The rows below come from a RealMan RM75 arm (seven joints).
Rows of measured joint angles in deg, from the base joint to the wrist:
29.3 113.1 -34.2 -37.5 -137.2 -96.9 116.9
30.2 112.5 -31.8 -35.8 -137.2 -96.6 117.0
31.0 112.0 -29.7 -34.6 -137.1 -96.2 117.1
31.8 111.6 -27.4 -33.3 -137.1 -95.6 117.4
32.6 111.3 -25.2 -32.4 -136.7 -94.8 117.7
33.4 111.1 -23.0 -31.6 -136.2 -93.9 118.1
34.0 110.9 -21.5 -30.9 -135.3 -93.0 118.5
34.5 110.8 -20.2 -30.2 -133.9 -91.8 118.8
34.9 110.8 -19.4 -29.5 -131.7 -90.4 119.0
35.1 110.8 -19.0 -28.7 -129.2 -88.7 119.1
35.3 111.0 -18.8 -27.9 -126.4 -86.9 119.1
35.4 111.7 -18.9 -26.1 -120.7 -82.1 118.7
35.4 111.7 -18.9 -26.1 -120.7 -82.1 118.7
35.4 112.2 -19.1 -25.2 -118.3 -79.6 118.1
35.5 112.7 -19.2 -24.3 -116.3 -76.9 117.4
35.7 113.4 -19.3 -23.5 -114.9 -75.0 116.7
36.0 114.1 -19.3 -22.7 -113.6 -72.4 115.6
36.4 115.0 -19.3 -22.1 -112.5 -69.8 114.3
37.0 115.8 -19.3 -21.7 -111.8 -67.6 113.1
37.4 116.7 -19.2 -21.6 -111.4 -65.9 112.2
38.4 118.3 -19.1 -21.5 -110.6 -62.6 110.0
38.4 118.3 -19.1 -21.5 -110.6 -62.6 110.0
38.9 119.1 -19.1 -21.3 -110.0 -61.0 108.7
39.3 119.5 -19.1 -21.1 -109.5 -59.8 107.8
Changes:
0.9 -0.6 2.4 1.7 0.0 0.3 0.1
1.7 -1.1 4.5 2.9 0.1 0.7 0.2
2.5 -1.5 6.8 4.2 0.1 1.3 0.5
3.3 -1.8 9.0 5.1 0.5 2.1 0.8
4.1 -2.0 11.2 5.9 1.0 3.0 1.2
4.7 -2.2 12.7 6.6 1.9 3.9 1.6
5.2 -2.3 14.0 7.3 3.3 5.1 1.9
5.6 -2.3 14.8 8.0 5.5 6.5 2.1
5.8 -2.3 15.2 8.8 8.0 8.2 2.2
6.0 -2.1 15.4 9.6 10.8 10.0 2.2
6.1 -1.4 15.3 11.4 16.5 14.8 1.8
6.1 -1.4 15.3 11.4 16.5 14.8 1.8
6.1 -0.9 15.1 12.3 18.9 17.3 1.2
6.2 -0.4 15.0 13.2 20.9 20.0 0.5
6.4 0.3 14.9 14.0 22.3 21.9 -0.2
6.7 1.0 14.9 14.8 23.6 24.5 -1.3
7.1 1.9 14.9 15.4 24.7 27.1 -2.6
7.7 2.7 14.9 15.8 25.4 29.3 -3.8
8.1 3.6 15.0 15.9 25.8 31.0 -4.7
9.1 5.2 15.1 16.0 26.6 34.3 -6.9
9.1 5.2 15.1 16.0 26.6 34.3 -6.9
9.6 6.0 15.1 16.2 27.2 35.9 -8.2
10.0 6.4 15.1 16.4 27.7 37.1 -9.1

